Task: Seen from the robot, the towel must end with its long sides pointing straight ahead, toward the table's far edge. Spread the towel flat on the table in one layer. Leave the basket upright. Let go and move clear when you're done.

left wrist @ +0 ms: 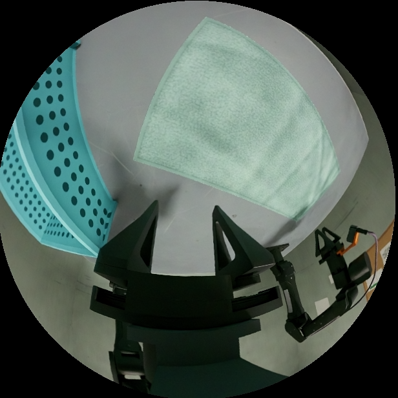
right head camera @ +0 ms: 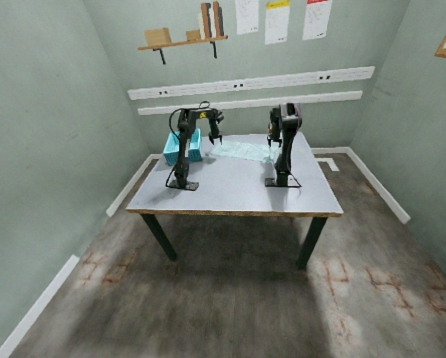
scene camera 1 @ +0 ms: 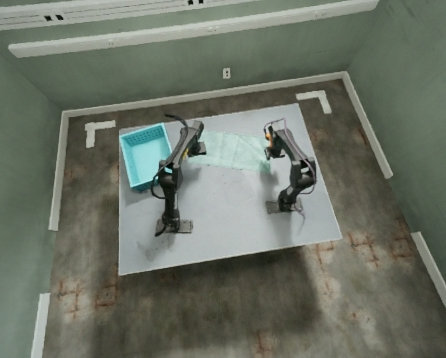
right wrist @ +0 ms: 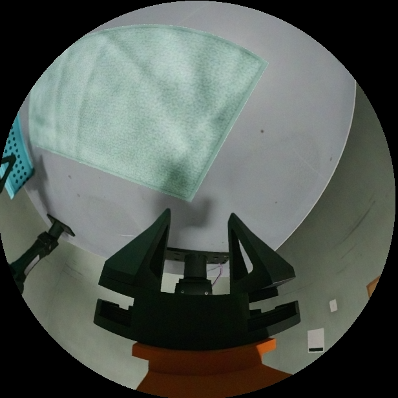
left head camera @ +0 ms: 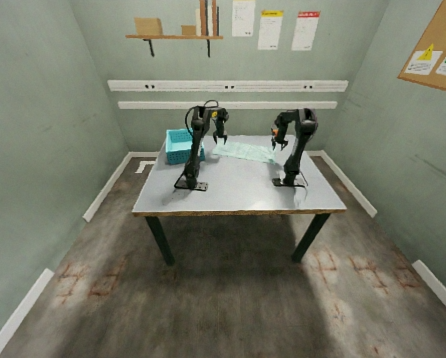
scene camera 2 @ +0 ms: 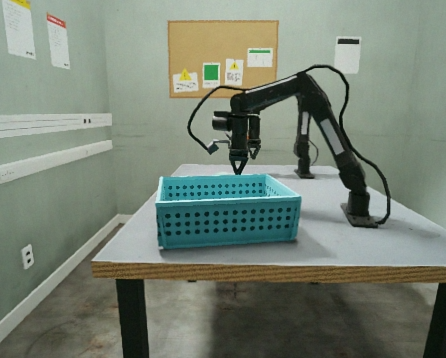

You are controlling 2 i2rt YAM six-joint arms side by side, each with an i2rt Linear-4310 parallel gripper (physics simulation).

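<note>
A pale green towel lies spread on the table, its long sides running mostly left to right, with faint creases. My left gripper is half open and empty, above the table near the towel's left end. My right gripper is half open and empty, above the table near the towel's near right corner. A turquoise basket stands upright at the left of the table.
The grey table carries both arm bases near its front edge. The basket's wall also shows at the left of the right wrist view. The wall shelf hangs beyond the table.
</note>
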